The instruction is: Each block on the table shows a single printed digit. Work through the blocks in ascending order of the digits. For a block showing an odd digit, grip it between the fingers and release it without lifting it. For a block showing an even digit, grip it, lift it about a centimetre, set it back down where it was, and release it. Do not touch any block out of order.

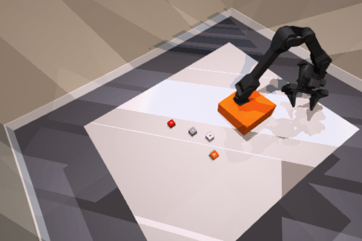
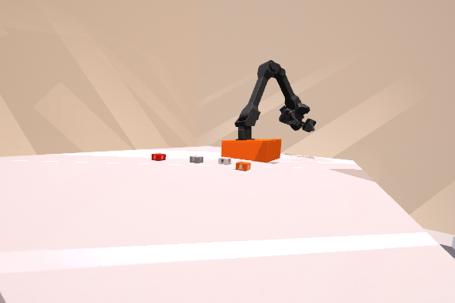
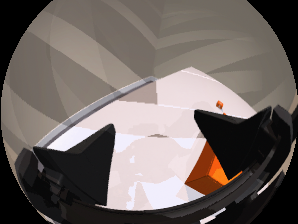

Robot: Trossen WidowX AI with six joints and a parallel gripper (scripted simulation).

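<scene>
The red block is 530 mm ahead of my gripper tip, 320 mm to the right of it and 140 mm below it. Also, from my gripper tip: grey block: 460 mm ahead, 220 mm to the right, 140 mm below; then orange block: 430 mm ahead, 140 mm below, 50 mm to the right; then white block: 390 mm ahead, 150 mm to the right, 140 mm below.
</scene>
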